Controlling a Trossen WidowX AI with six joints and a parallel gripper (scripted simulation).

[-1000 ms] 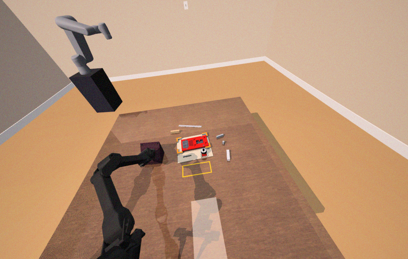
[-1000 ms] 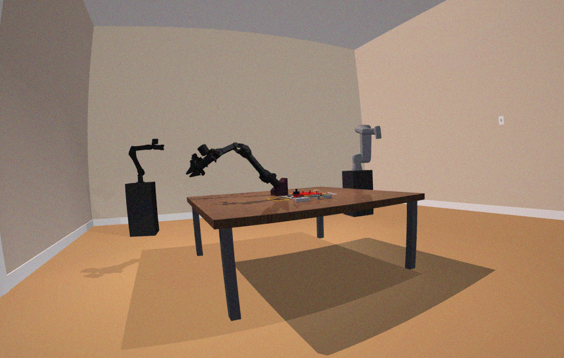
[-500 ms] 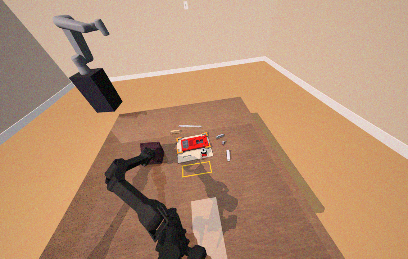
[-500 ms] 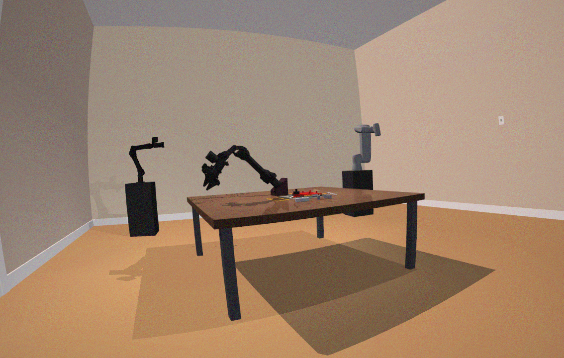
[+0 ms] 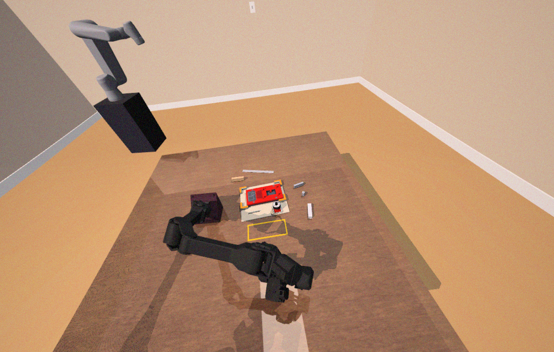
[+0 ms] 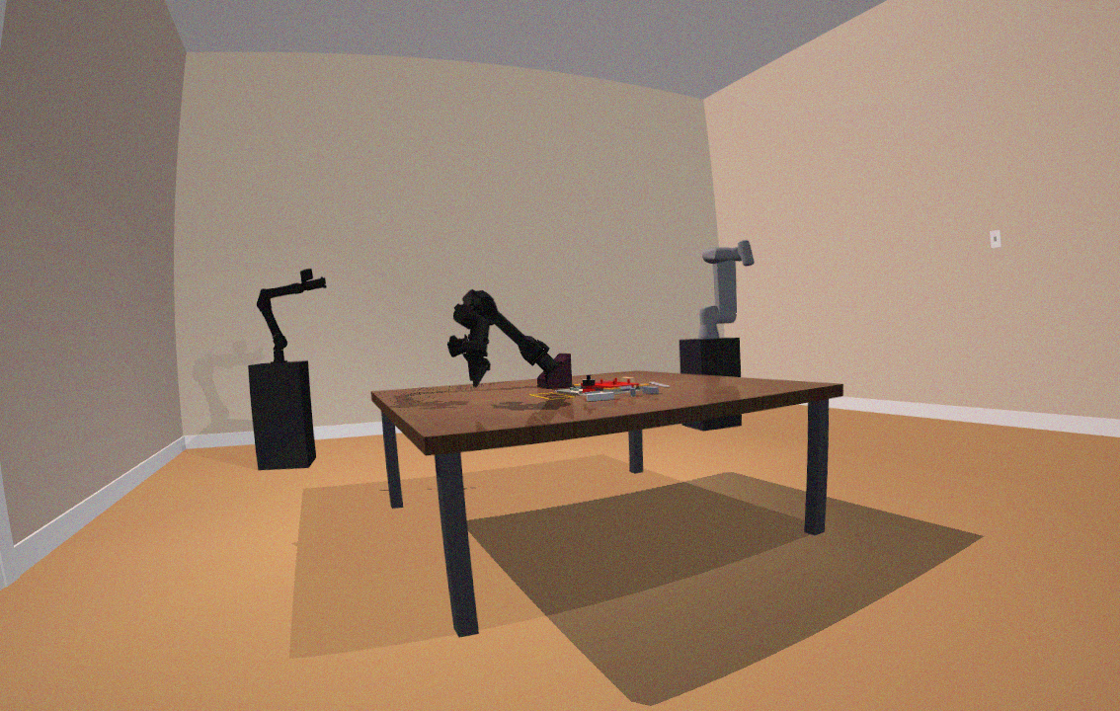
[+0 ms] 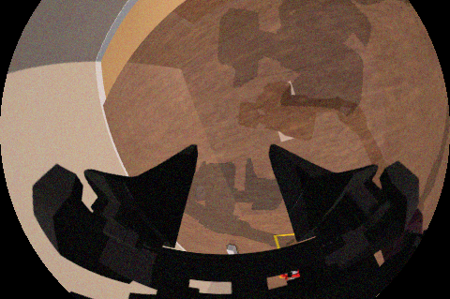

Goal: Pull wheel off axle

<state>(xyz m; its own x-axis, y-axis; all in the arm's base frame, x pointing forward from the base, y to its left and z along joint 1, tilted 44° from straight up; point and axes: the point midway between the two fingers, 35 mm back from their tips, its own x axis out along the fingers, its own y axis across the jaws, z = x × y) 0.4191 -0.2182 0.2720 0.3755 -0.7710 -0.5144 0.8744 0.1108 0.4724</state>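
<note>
My gripper tip is 38 cm to the right of the wheel, 7 cm past it and 3 cm above it. The rest, counted from my gripper tip: wooden piece 61 cm to the left, 32 cm behind, 5 cm below; grey strip 69 cm to the left, 20 cm behind, 6 cm below.
</note>
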